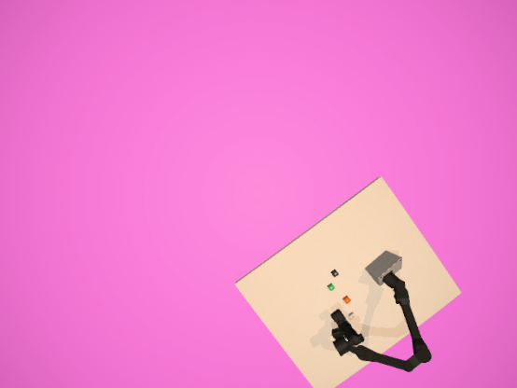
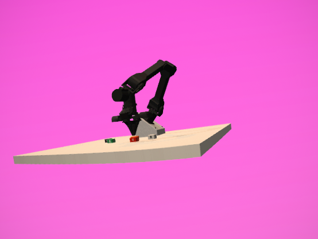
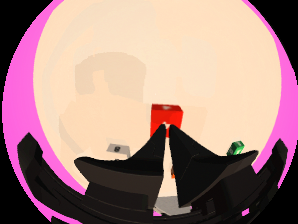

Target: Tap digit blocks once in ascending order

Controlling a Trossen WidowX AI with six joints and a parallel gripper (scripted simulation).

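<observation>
My gripper tip is 20 mm above the red block. Also, from my gripper tip: white block (70 mm behind, 60 mm to the left, 20 mm below); orange block (90 mm behind, 50 mm to the right, 20 mm below); green block (50 mm behind, 170 mm to the right, 20 mm below).
</observation>
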